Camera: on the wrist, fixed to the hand. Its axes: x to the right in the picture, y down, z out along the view.
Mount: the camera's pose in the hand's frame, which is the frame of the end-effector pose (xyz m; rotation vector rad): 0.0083 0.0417 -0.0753 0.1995 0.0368 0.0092
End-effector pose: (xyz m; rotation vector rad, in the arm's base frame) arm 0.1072 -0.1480 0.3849 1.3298 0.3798 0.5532
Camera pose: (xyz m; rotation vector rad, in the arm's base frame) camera 0.0652 -0.0769 0.4104 1.5151 0.4688 0.5590
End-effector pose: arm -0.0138 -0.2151 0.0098 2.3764 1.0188 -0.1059
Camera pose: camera 0.0105 -0.1946 0.0902 2.5710 1.0579 -0.1681
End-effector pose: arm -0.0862 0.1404 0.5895 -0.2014 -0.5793 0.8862
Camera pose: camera -0.0684 0.1781 0.5137 -0.0397 -0.4527 0.9411
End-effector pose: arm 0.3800 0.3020 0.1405 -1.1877 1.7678 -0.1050
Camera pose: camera 0.2957 0.2867 0.1526 -1.0392 1.7500 -0.2927
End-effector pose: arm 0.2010 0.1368 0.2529 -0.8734 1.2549 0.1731
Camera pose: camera 0.1238 0.1128 0.2223 -0.7014 1.2866 0.0381
